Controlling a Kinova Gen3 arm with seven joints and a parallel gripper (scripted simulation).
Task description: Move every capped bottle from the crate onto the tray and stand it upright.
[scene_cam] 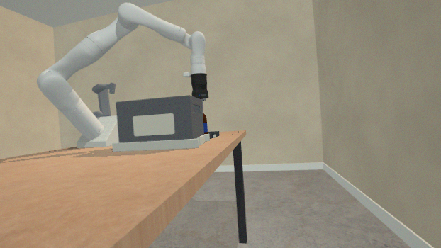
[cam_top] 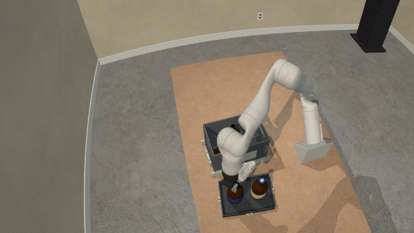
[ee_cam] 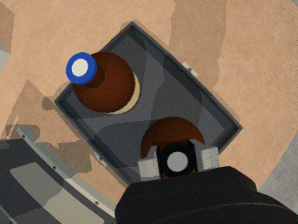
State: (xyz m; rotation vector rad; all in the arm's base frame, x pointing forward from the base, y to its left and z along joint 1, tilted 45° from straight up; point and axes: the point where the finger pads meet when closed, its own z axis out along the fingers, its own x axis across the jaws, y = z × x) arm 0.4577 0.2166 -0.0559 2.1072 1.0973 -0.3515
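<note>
Right now my hand is 13 cm above the dark tray and 6 cm past it. Round my hand: crate (26 cm to the right, 6 cm below, 5 cm behind).
</note>
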